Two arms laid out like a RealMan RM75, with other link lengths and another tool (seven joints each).
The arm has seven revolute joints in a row. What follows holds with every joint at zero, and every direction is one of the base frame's.
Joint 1 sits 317.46 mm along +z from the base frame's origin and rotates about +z.
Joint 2 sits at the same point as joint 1 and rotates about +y.
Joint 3 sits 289.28 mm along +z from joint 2 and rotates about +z.
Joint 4 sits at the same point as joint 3 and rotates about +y.
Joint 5 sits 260.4 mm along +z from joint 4 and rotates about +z.
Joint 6 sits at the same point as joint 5 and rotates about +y.
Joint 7 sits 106.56 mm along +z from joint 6 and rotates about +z.
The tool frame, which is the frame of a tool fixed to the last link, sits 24 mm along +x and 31 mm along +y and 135 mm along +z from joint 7; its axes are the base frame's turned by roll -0.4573, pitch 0 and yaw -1.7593 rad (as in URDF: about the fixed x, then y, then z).
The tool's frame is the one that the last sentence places.
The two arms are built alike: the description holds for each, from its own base.
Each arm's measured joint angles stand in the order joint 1, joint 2, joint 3, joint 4, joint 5, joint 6, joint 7.
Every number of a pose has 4 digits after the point. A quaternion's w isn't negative.
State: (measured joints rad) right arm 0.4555 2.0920 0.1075 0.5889 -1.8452 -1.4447 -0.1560; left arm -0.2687 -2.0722 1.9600 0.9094 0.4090 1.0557 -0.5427
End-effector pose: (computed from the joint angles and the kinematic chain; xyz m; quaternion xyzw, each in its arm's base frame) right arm 0.1835 0.3635 -0.1306 -0.7090 -0.4590 -0.1824 0.5033; left arm -0.0867 0.3664 -0.0640 0.4811 0.5182 0.6495 0.2796
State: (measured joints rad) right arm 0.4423 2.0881 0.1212 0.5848 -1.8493 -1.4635 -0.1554; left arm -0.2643 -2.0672 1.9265 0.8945 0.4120 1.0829 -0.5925
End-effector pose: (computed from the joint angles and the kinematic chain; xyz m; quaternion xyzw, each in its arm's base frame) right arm 0.1884 0.3649 -0.1226 -0.7052 -0.4518 -0.1876 0.5132; left arm -0.0946 0.3718 -0.0516 0.4602 0.5252 0.6576 0.2827
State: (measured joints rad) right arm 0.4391 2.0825 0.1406 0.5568 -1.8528 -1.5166 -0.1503; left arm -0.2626 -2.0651 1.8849 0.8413 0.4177 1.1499 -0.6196
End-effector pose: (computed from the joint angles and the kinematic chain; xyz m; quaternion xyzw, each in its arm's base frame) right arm 0.1932 0.3712 -0.1041 -0.6871 -0.4482 -0.1958 0.5373; left arm -0.1099 0.3726 -0.0407 0.4442 0.5274 0.6650 0.2868
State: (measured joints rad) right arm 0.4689 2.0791 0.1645 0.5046 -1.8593 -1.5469 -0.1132; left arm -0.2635 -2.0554 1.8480 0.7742 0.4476 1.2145 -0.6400
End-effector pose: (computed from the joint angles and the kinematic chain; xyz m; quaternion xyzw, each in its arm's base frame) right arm 0.1929 0.3856 -0.0883 -0.6704 -0.4545 -0.1950 0.5532; left arm -0.1316 0.3694 -0.0367 0.4403 0.5366 0.6608 0.2854
